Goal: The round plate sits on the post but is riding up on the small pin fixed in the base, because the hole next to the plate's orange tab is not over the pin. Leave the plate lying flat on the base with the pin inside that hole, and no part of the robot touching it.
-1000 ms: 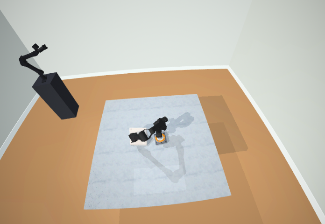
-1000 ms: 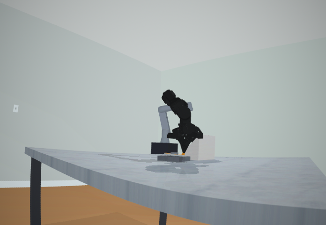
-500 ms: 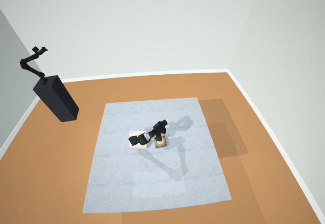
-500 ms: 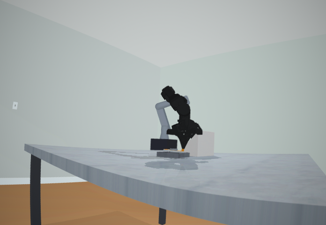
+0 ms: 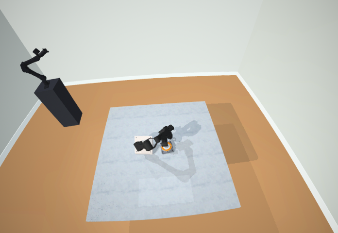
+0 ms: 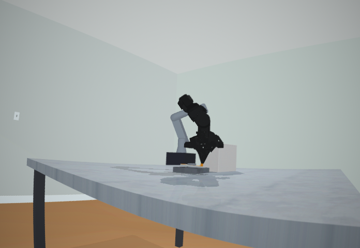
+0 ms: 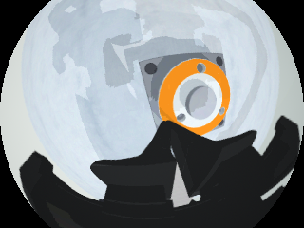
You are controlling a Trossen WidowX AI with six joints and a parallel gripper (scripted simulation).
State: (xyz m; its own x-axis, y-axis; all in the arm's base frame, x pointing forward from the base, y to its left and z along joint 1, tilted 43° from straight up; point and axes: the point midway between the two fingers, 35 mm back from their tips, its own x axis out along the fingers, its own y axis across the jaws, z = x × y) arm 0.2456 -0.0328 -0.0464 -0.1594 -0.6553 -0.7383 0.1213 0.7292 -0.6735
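Now: the grey square base 1 cm ahead of my gripper tip, 5 cm to the right of it and 2 cm below it.
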